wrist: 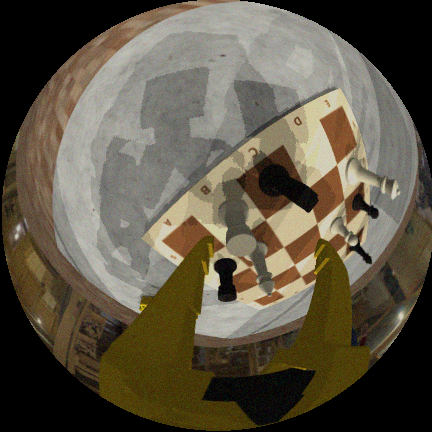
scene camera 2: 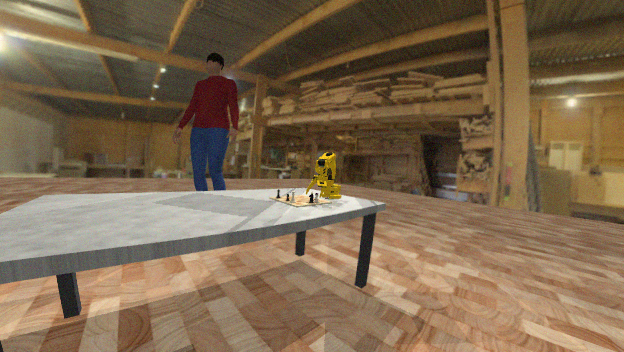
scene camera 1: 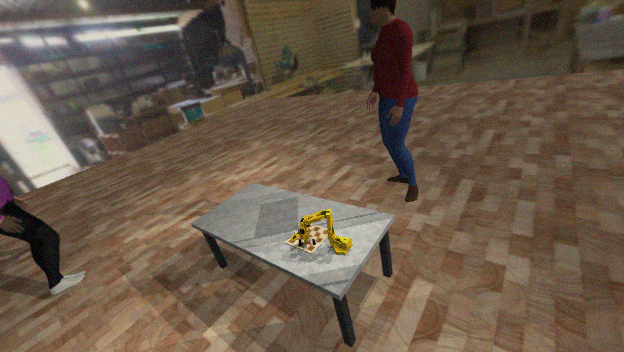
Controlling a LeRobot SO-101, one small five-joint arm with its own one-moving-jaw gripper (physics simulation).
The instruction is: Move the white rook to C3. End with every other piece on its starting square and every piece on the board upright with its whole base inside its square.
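Places are measured from the arm's base along level axes (x back, y up, z left), in centimetres.
Pixels of known places: hand, tool point: [wrist: 213,243] [scene camera 2: 319,196] [scene camera 1: 305,244]; arm's base, link origin: [scene camera 2: 328,197] [scene camera 1: 339,246].
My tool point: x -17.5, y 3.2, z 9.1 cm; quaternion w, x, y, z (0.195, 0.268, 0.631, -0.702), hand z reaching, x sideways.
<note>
For each thing: its top centre in the pictures, then the offset to it from my tool point. "spot": a spot on its surface instead. Level surfaces: height alone.
- white rook, top centre: [wrist: 241,245] dy +0.8, dx -1.3, dz -0.5 cm
- chessboard, surface spot: [wrist: 146,237] spot: dy -2.6, dx +5.6, dz +2.5 cm
- C3, top centre: [wrist: 305,246] [scene camera 2: 300,199] [scene camera 1: 309,236] dy -2.6, dx -4.6, dz -8.3 cm
- pale pointed piece, top centre: [wrist: 269,296] dy +1.8, dx -0.6, dz -4.6 cm
- tall black piece, top centre: [wrist: 314,205] dy +1.4, dx -4.9, dz -0.5 cm
- white king, surface spot: [wrist: 370,177] spot: dy -0.2, dx -12.0, dz -4.2 cm
- grey table, surface height: dy -3.2 cm
The white rook [wrist: 236,220], a flat-topped pale piece, seems to stand upright on B5 in the wrist view, in shadow. My gripper [wrist: 266,241] is open, with a wide gap between its two jaws. The rook shows in that gap, nearer the left jaw, and neither jaw presses on it. The chessboard [wrist: 146,237] lies at an angle below the jaws. C3 [wrist: 302,249] is a brown square with no piece on it, seen between the jaws nearer the right one. Depth between the tips and the rook is hard to judge.
A pale pointed piece [wrist: 262,275] stands on B4, a black piece [wrist: 226,282] on A4, and a tall black piece [wrist: 287,185] on C5. A white king [wrist: 370,177] and several smaller pieces stand towards the E side. The board rests on a grey table [scene camera 1: 235,215] [scene camera 2: 125,230].
</note>
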